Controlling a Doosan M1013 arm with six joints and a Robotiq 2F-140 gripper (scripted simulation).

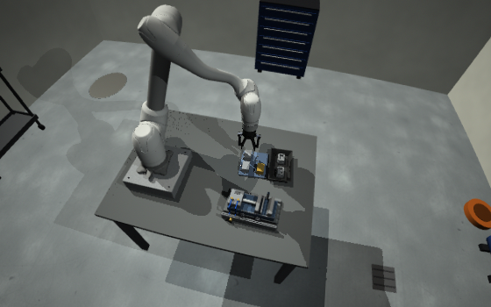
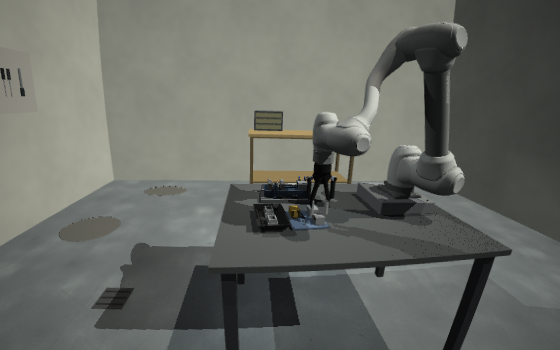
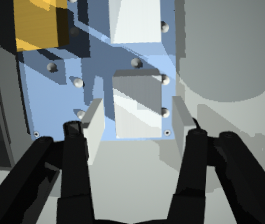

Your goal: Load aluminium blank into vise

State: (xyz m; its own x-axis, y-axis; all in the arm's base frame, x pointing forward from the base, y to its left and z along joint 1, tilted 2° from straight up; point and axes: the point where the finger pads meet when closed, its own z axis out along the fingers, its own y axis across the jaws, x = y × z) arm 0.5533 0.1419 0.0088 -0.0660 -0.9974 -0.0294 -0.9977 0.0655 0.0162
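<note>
Right now the aluminium blank is 60 mm below my hand. The rest, counted from my hand: blue infeed plate 80 mm below, 50 mm to the right, 40 mm ahead; brass blank 100 mm to the right, 80 mm ahead, 60 mm below; piston rod 350 mm to the right, 30 mm ahead.
</note>
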